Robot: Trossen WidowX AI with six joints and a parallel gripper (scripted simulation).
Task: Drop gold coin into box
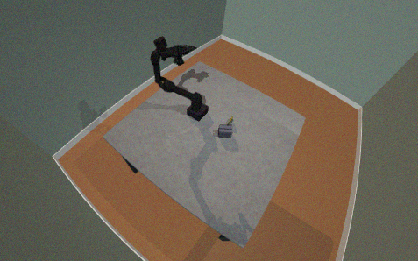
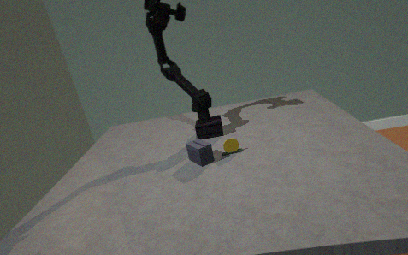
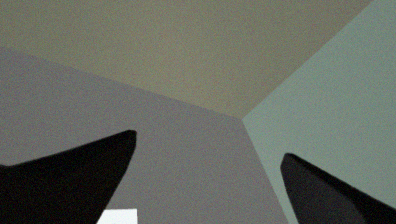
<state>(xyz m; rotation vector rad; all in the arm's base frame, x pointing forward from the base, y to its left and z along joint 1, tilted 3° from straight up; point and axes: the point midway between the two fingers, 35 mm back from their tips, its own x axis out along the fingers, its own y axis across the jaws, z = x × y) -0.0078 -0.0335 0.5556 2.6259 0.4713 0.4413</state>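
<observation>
Right now the gold coin is 600 mm below my gripper tip, 300 mm ahead of it and 120 mm to the left of it.
</observation>
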